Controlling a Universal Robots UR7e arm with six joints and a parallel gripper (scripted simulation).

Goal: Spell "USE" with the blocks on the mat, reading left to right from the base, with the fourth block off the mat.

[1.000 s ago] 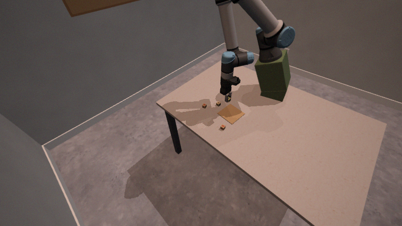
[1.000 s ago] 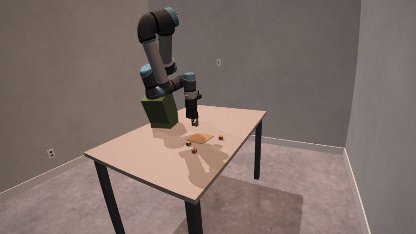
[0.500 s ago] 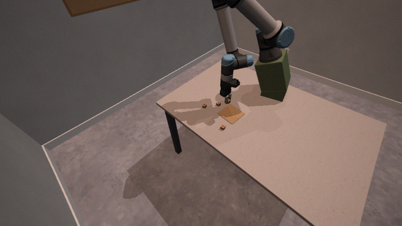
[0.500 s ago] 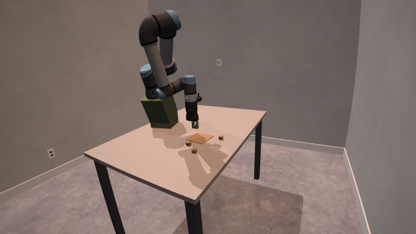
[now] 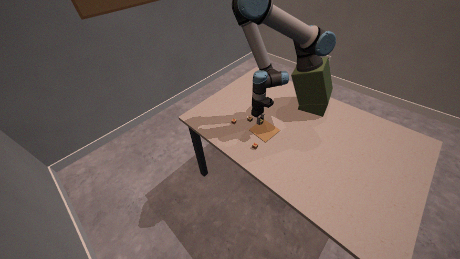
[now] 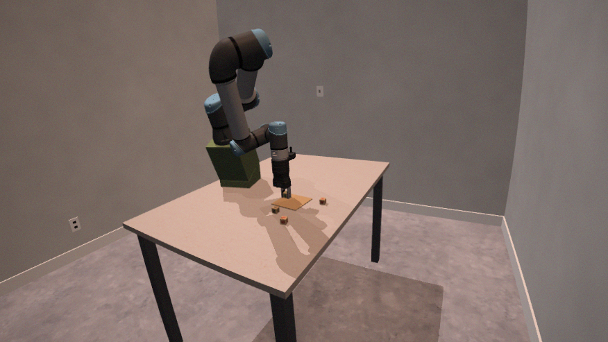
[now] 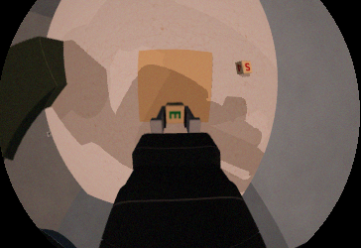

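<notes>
Now: the mat 5 cm below my hand and 4 cm to the left of it.
</notes>
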